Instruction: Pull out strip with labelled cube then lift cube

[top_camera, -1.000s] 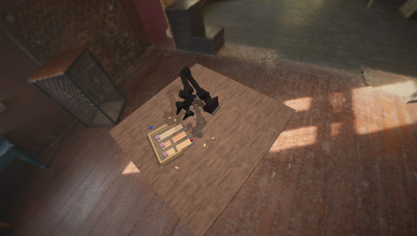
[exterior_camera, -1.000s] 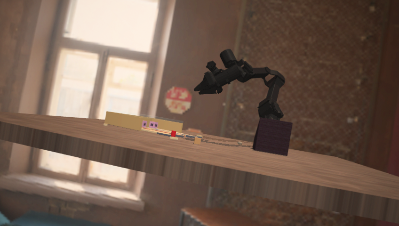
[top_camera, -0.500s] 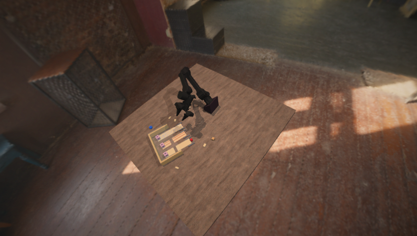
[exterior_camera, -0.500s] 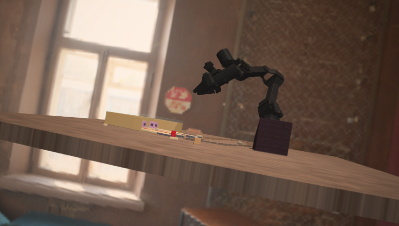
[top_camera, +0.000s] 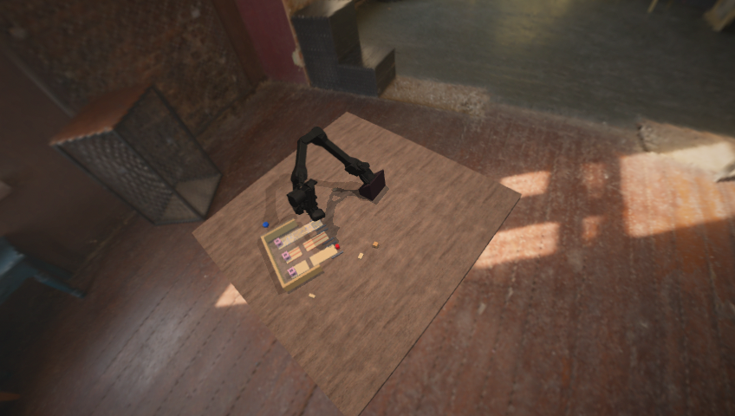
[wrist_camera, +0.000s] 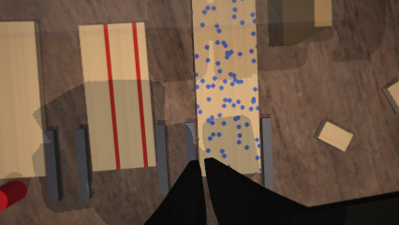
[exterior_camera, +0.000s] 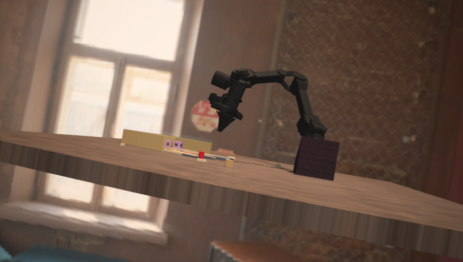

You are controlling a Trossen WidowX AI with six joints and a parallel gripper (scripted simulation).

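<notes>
Right now the blue-dotted strip is 80 mm ahead of my gripper tip, 60 mm to the right of it and 100 mm below it. Round my gripper tip: plain strip: 90 mm ahead, 140 mm to the left, 100 mm below; then red-striped strip: 60 mm ahead, 50 mm to the left, 100 mm below; then red cylinder: 20 mm ahead, 160 mm to the left, 90 mm below.
</notes>
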